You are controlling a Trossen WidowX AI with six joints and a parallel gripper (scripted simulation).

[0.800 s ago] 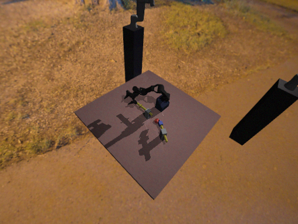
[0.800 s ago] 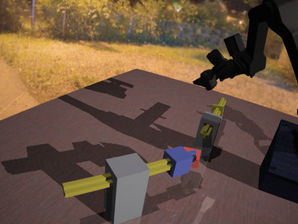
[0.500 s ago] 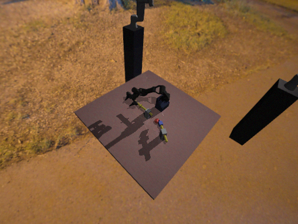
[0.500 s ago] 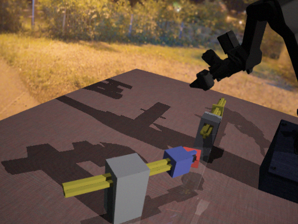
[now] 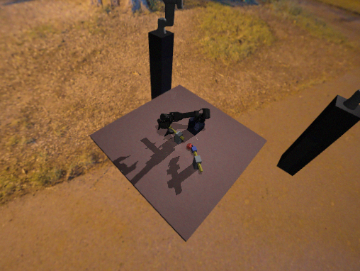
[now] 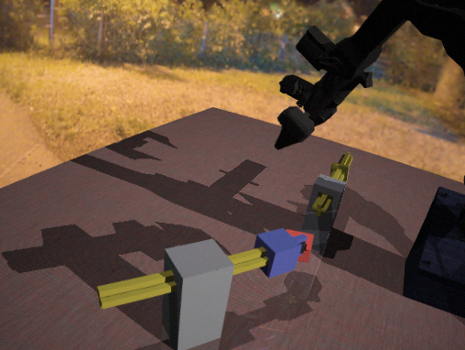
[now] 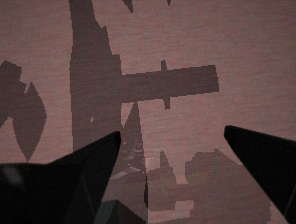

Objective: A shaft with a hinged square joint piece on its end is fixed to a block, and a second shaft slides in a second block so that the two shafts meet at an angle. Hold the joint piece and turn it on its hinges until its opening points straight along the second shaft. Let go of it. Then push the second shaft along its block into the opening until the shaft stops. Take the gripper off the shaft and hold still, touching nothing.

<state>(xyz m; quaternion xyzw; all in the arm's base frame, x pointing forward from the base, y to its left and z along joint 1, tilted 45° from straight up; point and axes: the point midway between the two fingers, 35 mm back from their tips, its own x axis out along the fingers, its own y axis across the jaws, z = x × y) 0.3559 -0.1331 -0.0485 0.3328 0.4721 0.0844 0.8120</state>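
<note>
My gripper tip is 270 mm to the right of the red joint piece, 100 mm past it and 60 mm above it.
</note>
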